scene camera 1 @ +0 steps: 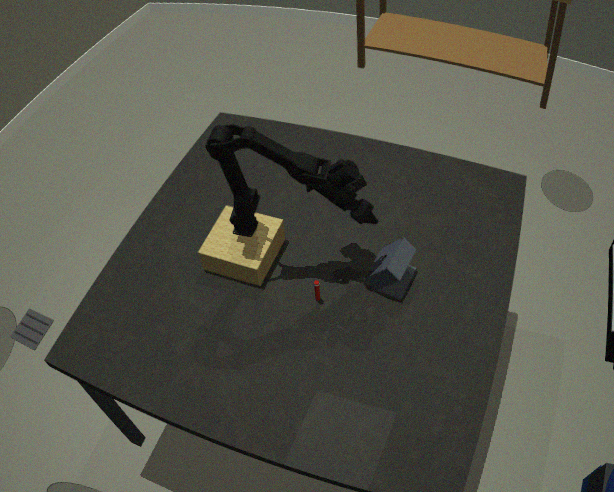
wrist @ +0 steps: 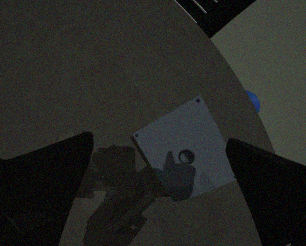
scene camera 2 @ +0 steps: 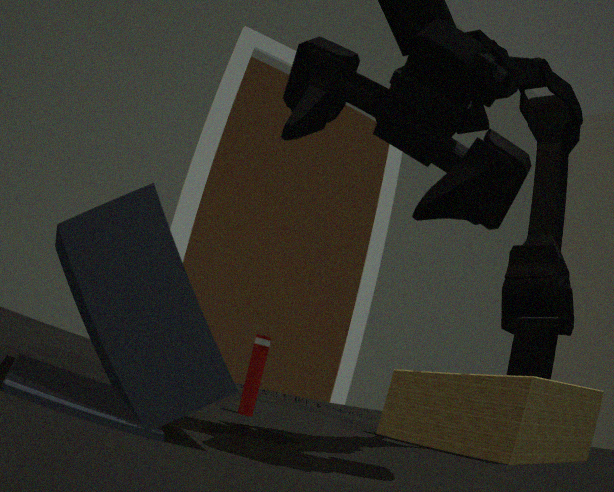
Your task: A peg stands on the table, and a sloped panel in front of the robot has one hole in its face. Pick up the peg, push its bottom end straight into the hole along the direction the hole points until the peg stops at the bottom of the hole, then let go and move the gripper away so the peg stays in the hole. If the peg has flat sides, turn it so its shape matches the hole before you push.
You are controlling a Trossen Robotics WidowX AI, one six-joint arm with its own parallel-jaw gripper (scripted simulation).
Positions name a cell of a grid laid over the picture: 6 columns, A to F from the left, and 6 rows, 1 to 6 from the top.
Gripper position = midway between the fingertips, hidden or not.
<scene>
The gripper (scene camera 2: D3) is open and holds nothing. Further things: a red peg (scene camera 2: C5) and a sloped panel (scene camera 2: B4).
The gripper also shows in scene camera 1 (scene camera 1: D3) and in the wrist view (wrist: D4). The sloped panel shows as well in scene camera 1 (scene camera 1: D4) and in the wrist view (wrist: D4). The wrist view does not show the red peg: it is out of frame.
</scene>
